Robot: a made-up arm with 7 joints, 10 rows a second.
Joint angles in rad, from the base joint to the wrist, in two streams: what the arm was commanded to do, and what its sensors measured. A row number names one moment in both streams.
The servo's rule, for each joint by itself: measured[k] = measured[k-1] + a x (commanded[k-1-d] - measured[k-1]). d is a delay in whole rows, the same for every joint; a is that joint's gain. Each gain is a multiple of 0.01, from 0.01 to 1. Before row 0 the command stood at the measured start. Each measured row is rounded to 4 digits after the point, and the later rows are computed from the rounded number. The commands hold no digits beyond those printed.
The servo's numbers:
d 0
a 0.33 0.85 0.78 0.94 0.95 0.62 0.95
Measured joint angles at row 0:
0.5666, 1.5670, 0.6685, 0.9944, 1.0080, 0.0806, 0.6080
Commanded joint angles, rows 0 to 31:
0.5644, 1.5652, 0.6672, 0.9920, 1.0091, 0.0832, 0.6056
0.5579, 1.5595, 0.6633, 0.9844, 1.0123, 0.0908, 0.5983
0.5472, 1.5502, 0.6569, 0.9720, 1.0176, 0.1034, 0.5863
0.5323, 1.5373, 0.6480, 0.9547, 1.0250, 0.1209, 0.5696
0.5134, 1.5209, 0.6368, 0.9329, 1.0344, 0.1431, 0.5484
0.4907, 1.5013, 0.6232, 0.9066, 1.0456, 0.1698, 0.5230
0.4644, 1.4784, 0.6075, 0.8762, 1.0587, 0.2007, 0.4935
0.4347, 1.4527, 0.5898, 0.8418, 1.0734, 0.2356, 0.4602
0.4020, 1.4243, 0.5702, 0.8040, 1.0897, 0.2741, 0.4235
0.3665, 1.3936, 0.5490, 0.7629, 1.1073, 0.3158, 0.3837
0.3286, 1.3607, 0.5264, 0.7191, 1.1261, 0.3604, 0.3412
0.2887, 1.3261, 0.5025, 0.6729, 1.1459, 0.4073, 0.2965
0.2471, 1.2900, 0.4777, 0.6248, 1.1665, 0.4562, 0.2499
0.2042, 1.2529, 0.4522, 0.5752, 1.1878, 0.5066, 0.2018
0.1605, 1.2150, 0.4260, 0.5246, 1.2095, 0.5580, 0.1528
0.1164, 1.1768, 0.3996, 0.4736, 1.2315, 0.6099, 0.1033
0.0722, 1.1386, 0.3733, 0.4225, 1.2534, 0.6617, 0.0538
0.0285, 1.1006, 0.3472, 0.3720, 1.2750, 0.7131, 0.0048
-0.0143, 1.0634, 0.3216, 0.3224, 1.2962, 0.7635, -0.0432
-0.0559, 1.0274, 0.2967, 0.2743, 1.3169, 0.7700, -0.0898
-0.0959, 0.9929, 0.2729, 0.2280, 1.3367, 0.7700, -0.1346
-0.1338, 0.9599, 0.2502, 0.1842, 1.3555, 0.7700, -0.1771
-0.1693, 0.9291, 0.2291, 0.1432, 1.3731, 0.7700, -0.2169
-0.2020, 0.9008, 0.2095, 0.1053, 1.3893, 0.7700, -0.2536
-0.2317, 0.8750, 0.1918, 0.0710, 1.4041, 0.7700, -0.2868
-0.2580, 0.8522, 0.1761, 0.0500, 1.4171, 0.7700, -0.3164
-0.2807, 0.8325, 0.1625, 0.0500, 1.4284, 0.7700, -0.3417
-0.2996, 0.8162, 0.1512, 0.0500, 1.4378, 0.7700, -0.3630
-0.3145, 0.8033, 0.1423, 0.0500, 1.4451, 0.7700, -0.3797
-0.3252, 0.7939, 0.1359, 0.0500, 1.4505, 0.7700, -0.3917
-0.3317, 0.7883, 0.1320, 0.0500, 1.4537, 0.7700, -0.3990
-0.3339, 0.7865, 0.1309, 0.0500, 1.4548, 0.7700, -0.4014
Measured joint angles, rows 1 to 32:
0.5659, 1.5655, 0.6675, 0.9921, 1.0090, 0.0822, 0.6057
0.5633, 1.5604, 0.6642, 0.9849, 1.0121, 0.0875, 0.5987
0.5580, 1.5517, 0.6585, 0.9728, 1.0173, 0.0974, 0.5869
0.5495, 1.5395, 0.6503, 0.9558, 1.0246, 0.1120, 0.5705
0.5376, 1.5237, 0.6398, 0.9343, 1.0339, 0.1313, 0.5495
0.5221, 1.5047, 0.6269, 0.9083, 1.0450, 0.1552, 0.5243
0.5031, 1.4823, 0.6118, 0.8781, 1.0580, 0.1834, 0.4950
0.4805, 1.4571, 0.5946, 0.8440, 1.0726, 0.2158, 0.4619
0.4546, 1.4292, 0.5756, 0.8064, 1.0888, 0.2519, 0.4254
0.4255, 1.3989, 0.5549, 0.7655, 1.1064, 0.2915, 0.3858
0.3935, 1.3664, 0.5327, 0.7219, 1.1251, 0.3342, 0.3434
0.3589, 1.3321, 0.5091, 0.6758, 1.1449, 0.3795, 0.2988
0.3220, 1.2963, 0.4846, 0.6279, 1.1654, 0.4271, 0.2523
0.2831, 1.2594, 0.4593, 0.5784, 1.1867, 0.4764, 0.2043
0.2426, 1.2217, 0.4333, 0.5278, 1.2084, 0.5270, 0.1554
0.2010, 1.1835, 0.4070, 0.4769, 1.2303, 0.5784, 0.1059
0.1585, 1.1453, 0.3807, 0.4258, 1.2522, 0.6300, 0.0564
0.1156, 1.1073, 0.3546, 0.3752, 1.2739, 0.6815, 0.0074
0.0727, 1.0700, 0.3289, 0.3256, 1.2951, 0.7323, -0.0407
0.0303, 1.0338, 0.3038, 0.2774, 1.3158, 0.7557, -0.0873
-0.0113, 0.9990, 0.2797, 0.2310, 1.3357, 0.7646, -0.1322
-0.0517, 0.9658, 0.2567, 0.1870, 1.3545, 0.7679, -0.1749
-0.0905, 0.9346, 0.2352, 0.1458, 1.3722, 0.7692, -0.2148
-0.1273, 0.9059, 0.2152, 0.1077, 1.3884, 0.7697, -0.2517
-0.1618, 0.8796, 0.1969, 0.0732, 1.4033, 0.7699, -0.2850
-0.1935, 0.8563, 0.1807, 0.0514, 1.4164, 0.7700, -0.3148
-0.2223, 0.8361, 0.1665, 0.0501, 1.4278, 0.7700, -0.3404
-0.2478, 0.8192, 0.1546, 0.0500, 1.4373, 0.7700, -0.3619
-0.2698, 0.8057, 0.1450, 0.0500, 1.4447, 0.7700, -0.3788
-0.2881, 0.7957, 0.1379, 0.0500, 1.4502, 0.7700, -0.3911
-0.3025, 0.7894, 0.1333, 0.0500, 1.4535, 0.7700, -0.3986
-0.3129, 0.7869, 0.1314, 0.0500, 1.4547, 0.7700, -0.4013

